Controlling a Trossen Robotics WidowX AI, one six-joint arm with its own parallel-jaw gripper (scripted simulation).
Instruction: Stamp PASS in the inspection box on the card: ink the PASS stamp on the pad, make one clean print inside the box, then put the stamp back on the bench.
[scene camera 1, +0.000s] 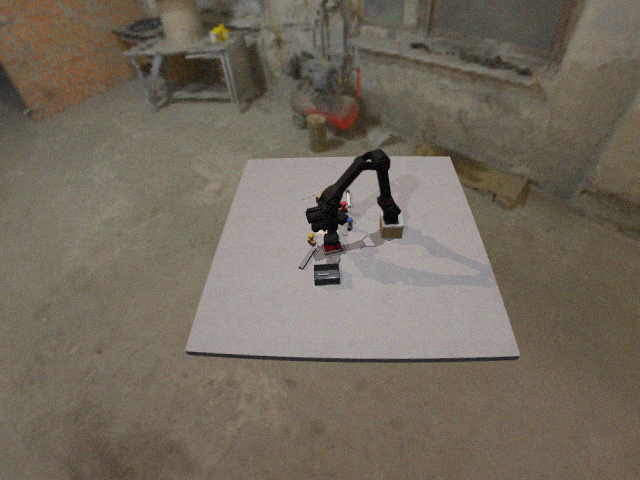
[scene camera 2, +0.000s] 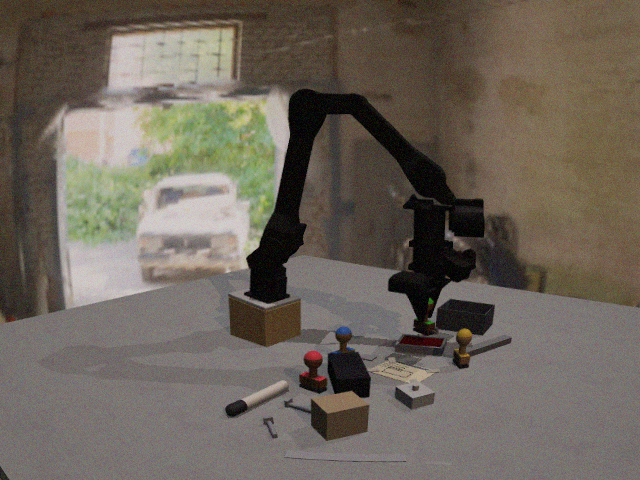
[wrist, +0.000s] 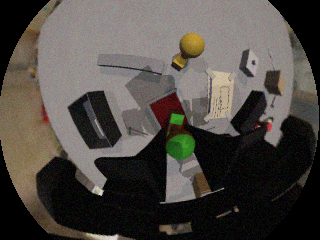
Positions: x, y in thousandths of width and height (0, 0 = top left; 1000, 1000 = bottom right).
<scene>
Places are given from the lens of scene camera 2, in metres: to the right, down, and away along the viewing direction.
my gripper (scene camera 2: 663, 666): 0.19, 0.14, 0.99
red-knobbed stamp (scene camera 2: 485, 793): -0.01, 0.21, 0.82
grey block (scene camera 2: 646, 824): 0.14, 0.23, 0.75
brown box (scene camera 2: 524, 868): 0.02, 0.22, 0.66
The marked spots on the red-knobbed stamp and the brown box are 0.16 m apart.
</scene>
